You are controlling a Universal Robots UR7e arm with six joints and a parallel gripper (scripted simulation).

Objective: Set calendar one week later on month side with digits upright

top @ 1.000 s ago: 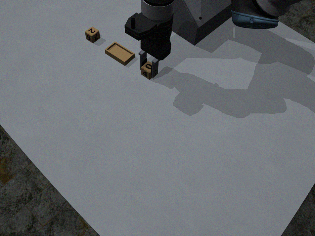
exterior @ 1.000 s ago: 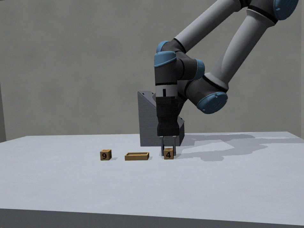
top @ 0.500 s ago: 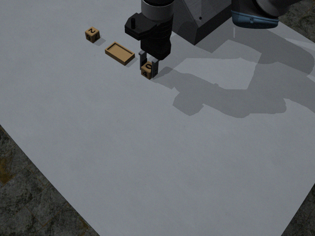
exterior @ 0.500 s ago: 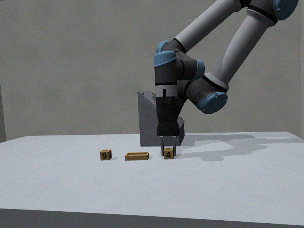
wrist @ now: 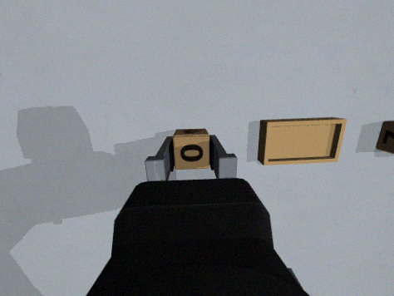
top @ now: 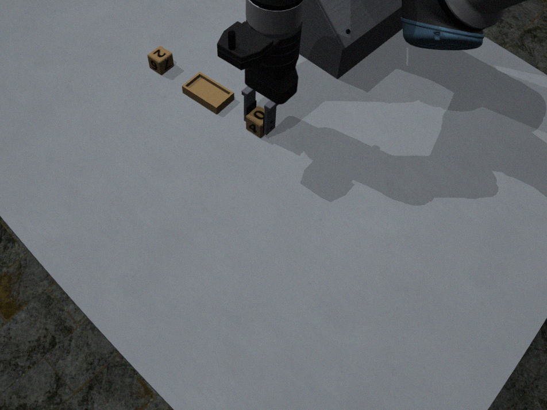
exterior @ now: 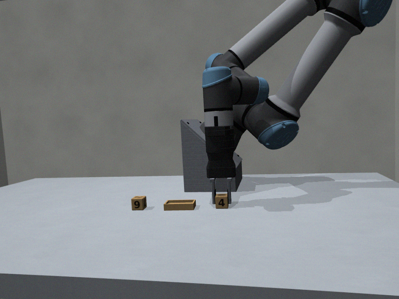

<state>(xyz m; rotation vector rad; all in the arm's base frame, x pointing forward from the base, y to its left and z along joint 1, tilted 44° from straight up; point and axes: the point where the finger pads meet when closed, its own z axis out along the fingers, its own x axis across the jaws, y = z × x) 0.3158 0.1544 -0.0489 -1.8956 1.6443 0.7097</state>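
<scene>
The wooden tray is 11 cm to the right of my hand, 2 cm below it and 1 cm ahead of it.
</scene>
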